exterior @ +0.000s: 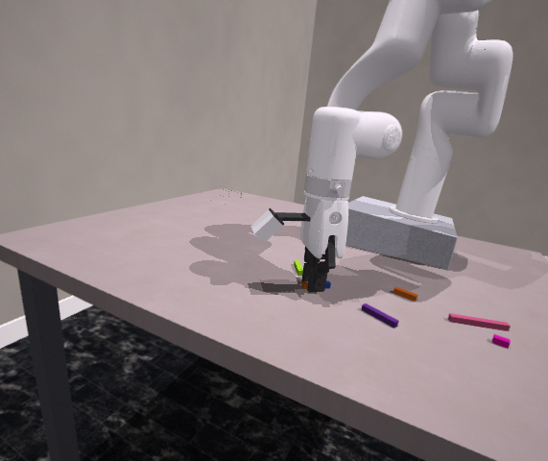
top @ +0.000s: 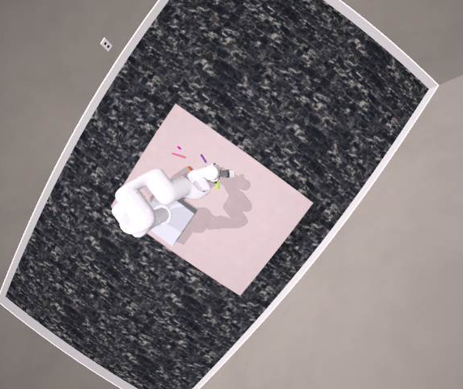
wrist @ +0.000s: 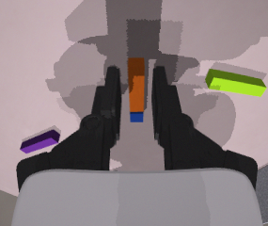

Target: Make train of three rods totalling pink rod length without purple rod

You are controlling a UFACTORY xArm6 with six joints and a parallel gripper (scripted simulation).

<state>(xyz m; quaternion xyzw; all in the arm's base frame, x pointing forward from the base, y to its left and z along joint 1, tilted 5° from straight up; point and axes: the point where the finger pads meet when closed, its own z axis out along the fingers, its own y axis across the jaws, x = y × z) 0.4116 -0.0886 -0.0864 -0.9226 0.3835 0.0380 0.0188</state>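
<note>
My gripper is now 2 cm to the right of the blue rod, 2 cm past it and 2 cm above it. Also, from my hand: lime rod 6 cm to the right, 5 cm behind, 2 cm below; then purple rod 13 cm to the left, 2 cm below, 2 cm ahead; then pink rod 27 cm to the left, 6 cm behind, 2 cm below.
</note>
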